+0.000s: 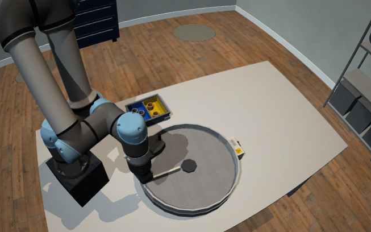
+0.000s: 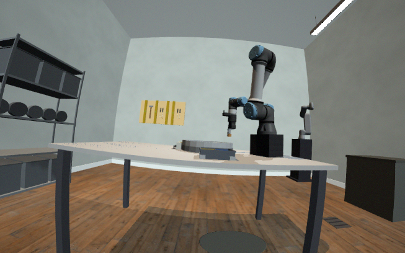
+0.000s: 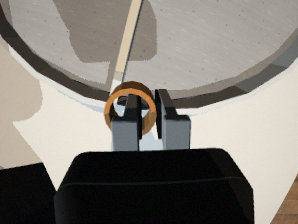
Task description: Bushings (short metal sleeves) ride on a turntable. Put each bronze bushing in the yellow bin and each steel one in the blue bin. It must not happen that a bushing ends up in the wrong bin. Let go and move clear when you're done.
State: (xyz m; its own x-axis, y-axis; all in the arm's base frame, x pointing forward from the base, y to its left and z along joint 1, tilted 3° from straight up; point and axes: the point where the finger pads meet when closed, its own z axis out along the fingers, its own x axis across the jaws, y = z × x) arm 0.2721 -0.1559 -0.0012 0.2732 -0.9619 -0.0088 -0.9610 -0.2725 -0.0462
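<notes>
Right now the bin is 13 cm ahead of my hand, 40 cm to the left of it and 13 cm below it. The rest, counted from my hand: round grey turntable 18 cm ahead, 3 cm to the left, 10 cm below.
</notes>
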